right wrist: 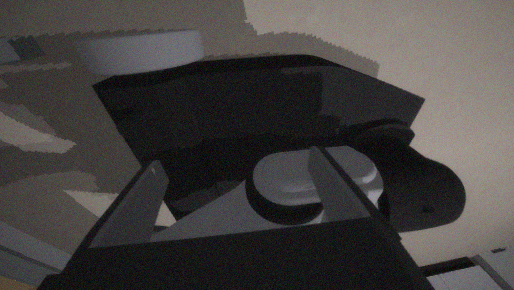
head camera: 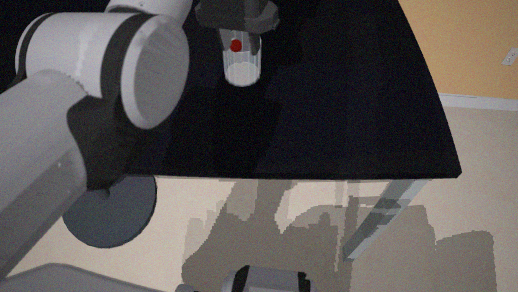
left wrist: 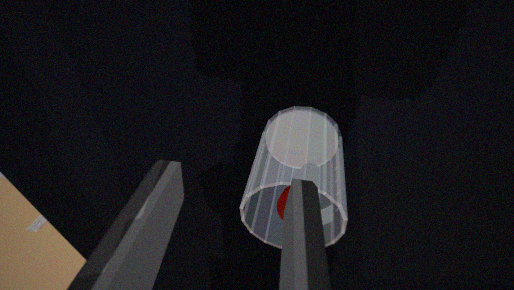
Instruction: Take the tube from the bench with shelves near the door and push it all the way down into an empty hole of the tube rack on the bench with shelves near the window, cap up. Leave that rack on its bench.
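Places are measured from the robot's base along level axes (x down, y right, z back), in metres.
Pixels of known places: left gripper, fingertip midpoint: (head camera: 241,49) (left wrist: 234,187); right gripper, fingertip midpoint: (right wrist: 238,163).
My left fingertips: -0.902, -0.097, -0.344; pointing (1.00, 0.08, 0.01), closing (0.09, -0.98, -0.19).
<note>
Ahead of a thing's pixels: the offset from my left fingertips to its top centre, as dx, dy, dz. "spot": to the spot under its first point. Level surfaces: height alone.
A red round cap @(+0.028, -0.019, -0.050) (head camera: 236,45) (left wrist: 283,204), which looks like the tube's, shows at the mouth of a clear beaker @(+0.049, -0.014, -0.079) (head camera: 243,75) (left wrist: 303,140) on the black bench top. The tube's body is hard to make out through the glass. My left gripper (head camera: 240,52) (left wrist: 234,187) is partly open with nothing between its fingers. In the left wrist view one finger overlaps the beaker's mouth and partly hides the cap; the other is outside, to the left. My right gripper (right wrist: 238,163) is open and empty, away from the bench top. The tube rack does not show.
The black bench top @(dx +0.139) (head camera: 350,115) ends at a front edge and a right corner, with a grey bench leg @(spot: +0.425, +0.364, +0.061) (head camera: 385,215) below. A dark round seat-like disc (head camera: 112,215) is under the front edge at the left. An orange wall (head camera: 460,45) stands beyond the right side.
</note>
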